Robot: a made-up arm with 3 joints.
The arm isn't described. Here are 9 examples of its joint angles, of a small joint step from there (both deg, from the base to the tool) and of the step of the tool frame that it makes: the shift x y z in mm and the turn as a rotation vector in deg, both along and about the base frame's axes.
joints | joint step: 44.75 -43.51 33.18 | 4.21 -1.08 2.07
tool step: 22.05 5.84 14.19 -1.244 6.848 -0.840
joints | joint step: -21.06 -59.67 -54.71 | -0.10 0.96 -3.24
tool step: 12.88 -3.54 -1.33 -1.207 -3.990 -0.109
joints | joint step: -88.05 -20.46 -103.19 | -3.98 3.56 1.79
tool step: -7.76 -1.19 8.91 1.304 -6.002 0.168
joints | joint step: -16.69 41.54 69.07 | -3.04 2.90 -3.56
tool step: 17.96 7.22 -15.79 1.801 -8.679 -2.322
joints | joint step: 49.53 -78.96 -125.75 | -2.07 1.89 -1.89
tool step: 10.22 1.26 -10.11 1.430 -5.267 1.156
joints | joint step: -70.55 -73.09 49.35 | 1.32 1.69 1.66
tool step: -2.36 -2.25 6.26 0.413 1.027 0.510
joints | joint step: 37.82 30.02 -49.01 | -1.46 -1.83 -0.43
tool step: -3.35 -1.64 -1.37 -0.099 -0.023 -0.324
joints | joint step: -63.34 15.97 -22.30 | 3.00 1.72 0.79
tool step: -3.62 -0.24 -0.03 -0.849 1.762 0.422
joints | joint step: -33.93 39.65 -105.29 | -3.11 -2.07 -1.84
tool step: -7.42 -4.05 -5.01 1.123 -2.354 -1.087
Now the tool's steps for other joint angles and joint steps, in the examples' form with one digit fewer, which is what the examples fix.
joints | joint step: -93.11 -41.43 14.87 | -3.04 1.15 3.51
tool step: 4.2 3.2 1.0 0.58 -1.55 1.99
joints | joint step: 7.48 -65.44 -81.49 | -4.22 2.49 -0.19
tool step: 17.5 4.4 -14.6 1.50 -6.67 -0.19
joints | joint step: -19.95 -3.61 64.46 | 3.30 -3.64 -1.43
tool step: -2.1 -0.2 16.7 -1.73 5.52 -0.23
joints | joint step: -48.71 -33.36 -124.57 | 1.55 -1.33 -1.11
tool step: -0.4 -0.5 -2.3 -0.87 1.87 -0.28
